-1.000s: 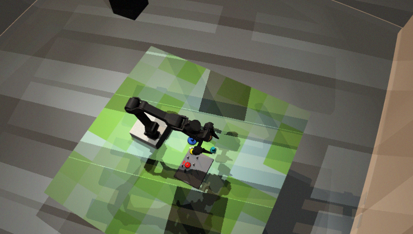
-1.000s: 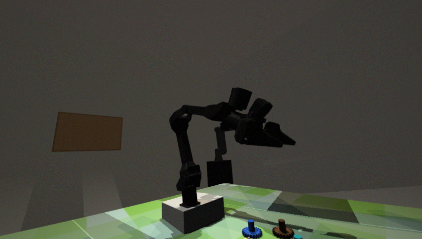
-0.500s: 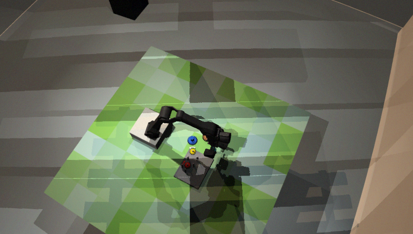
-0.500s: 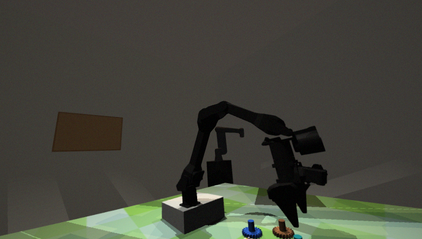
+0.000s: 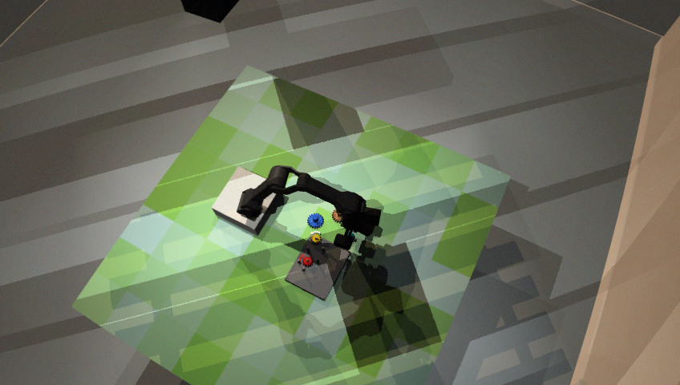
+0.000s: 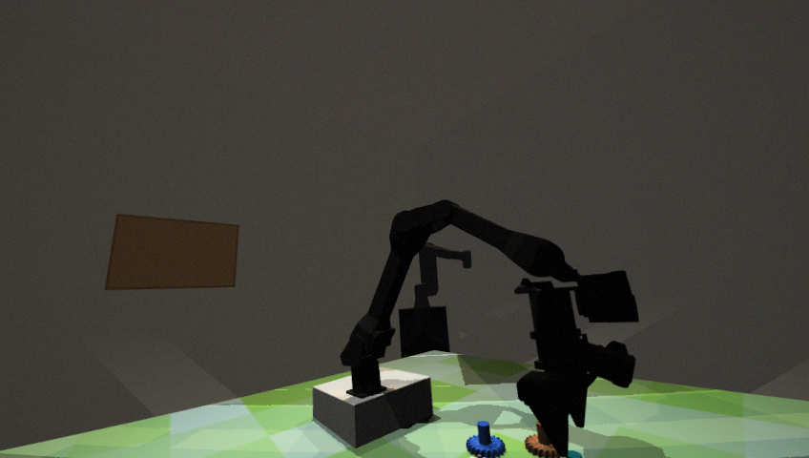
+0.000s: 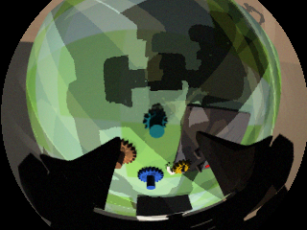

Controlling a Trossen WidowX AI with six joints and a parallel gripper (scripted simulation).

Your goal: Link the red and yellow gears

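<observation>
Right now my gripper tip is 4 cm above the teal gear. Round my gripper tip: brown gear (7 cm to the left, 7 cm behind, 4 cm below); blue gear (15 cm behind, 4 cm below); curved white arrow (13 cm behind, 5 cm below, 4 cm to the right).
</observation>
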